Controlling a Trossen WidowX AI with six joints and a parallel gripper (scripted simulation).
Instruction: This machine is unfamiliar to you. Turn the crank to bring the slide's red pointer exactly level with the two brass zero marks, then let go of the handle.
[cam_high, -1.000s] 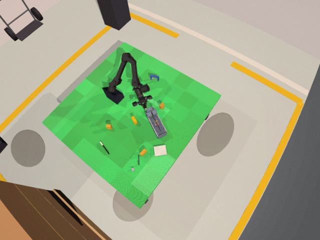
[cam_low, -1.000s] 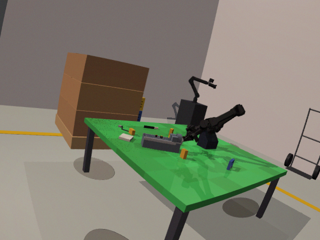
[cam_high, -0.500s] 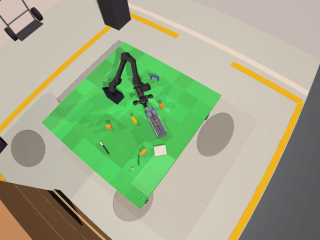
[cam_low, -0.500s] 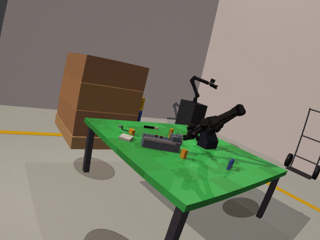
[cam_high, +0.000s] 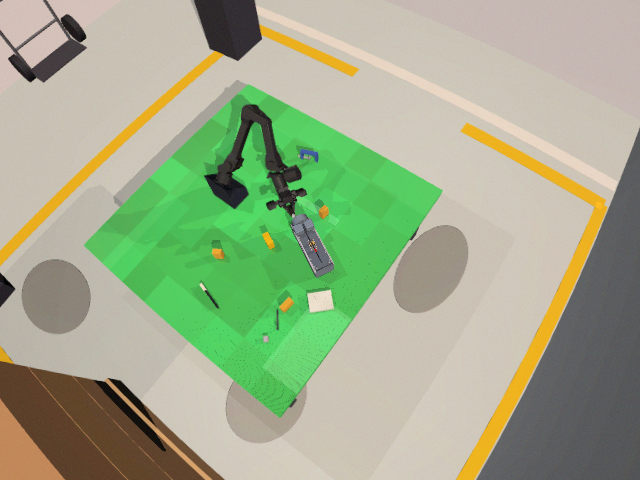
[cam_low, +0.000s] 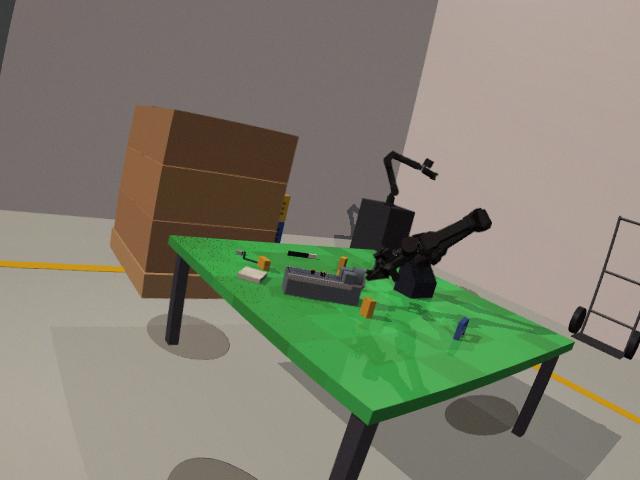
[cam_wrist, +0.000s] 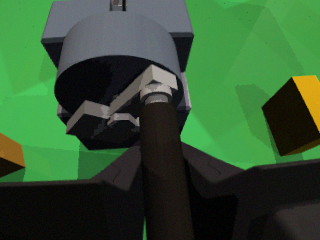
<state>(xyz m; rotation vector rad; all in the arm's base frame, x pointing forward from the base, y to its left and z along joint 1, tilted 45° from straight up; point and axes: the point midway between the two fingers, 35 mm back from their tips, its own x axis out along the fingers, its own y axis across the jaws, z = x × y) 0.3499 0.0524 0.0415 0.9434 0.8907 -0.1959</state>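
Now: gripper tip 20 mm past the dark handle, 10 mm to the right of it and 30 mm below it. Also, from my gripper tip: blue bracket 160 mm behind, 350 mm to the left, 50 mm below; then red pointer 180 mm ahead, 80 mm to the right; then white pad 320 mm ahead, 250 mm to the right, 70 mm below.
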